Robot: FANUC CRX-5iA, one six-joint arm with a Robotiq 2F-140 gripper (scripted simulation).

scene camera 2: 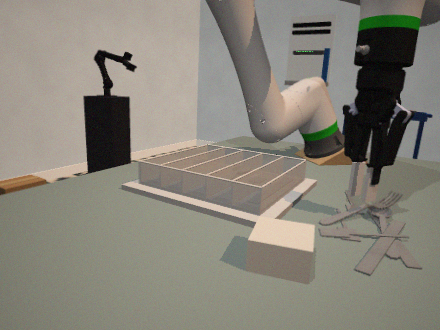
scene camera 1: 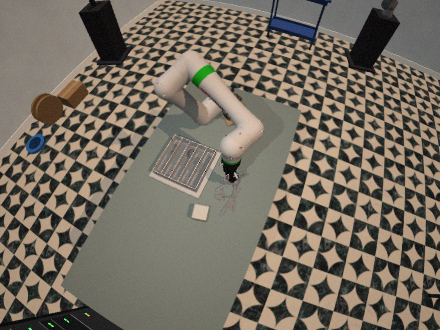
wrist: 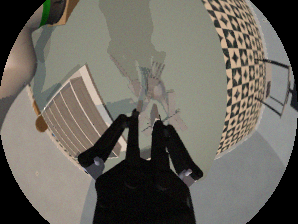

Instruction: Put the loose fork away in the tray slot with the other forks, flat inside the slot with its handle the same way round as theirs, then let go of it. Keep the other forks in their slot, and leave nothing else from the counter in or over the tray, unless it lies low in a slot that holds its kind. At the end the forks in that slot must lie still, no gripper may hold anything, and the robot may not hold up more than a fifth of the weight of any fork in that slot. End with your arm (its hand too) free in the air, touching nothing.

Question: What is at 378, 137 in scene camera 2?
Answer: The gripper.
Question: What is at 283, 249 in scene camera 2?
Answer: A cream block.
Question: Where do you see a slotted tray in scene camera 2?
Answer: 248, 181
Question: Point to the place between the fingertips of the gripper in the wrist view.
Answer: At 146, 107
